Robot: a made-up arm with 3 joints. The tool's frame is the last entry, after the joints.
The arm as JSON. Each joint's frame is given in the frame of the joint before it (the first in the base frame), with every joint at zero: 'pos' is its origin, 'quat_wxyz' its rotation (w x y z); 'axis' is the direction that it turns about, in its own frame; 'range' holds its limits. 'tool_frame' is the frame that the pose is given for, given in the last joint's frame.
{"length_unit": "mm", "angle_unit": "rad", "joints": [
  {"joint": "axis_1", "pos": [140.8, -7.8, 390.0], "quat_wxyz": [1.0, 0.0, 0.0, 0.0], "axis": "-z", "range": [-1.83, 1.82]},
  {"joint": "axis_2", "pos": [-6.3, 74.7, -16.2], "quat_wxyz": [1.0, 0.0, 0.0, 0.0], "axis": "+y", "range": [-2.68, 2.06]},
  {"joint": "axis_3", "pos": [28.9, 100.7, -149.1], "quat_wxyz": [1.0, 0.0, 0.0, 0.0], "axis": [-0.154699, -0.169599, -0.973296], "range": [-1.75, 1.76]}
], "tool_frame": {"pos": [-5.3, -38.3, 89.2], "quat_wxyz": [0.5, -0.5, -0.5, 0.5]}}
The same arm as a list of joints. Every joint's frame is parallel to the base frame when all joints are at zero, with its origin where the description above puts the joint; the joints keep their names.
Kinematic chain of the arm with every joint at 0, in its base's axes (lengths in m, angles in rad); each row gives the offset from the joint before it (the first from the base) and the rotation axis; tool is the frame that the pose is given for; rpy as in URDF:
axis_1: xyz 0.1408 -0.0078 0.39 axis -z
axis_2: xyz -0.0063 0.0747 -0.0162 axis +y
axis_3: xyz 0.0289 0.1007 -0.1491 axis -0.154699 -0.169599 -0.973296
tool: xyz -0.0053 -0.0383 0.0892 rpy -1.5708 0 1.5708
Joint limits (rad, base to tool): -1.83..1.82 -2.68..2.06 -1.75..1.76

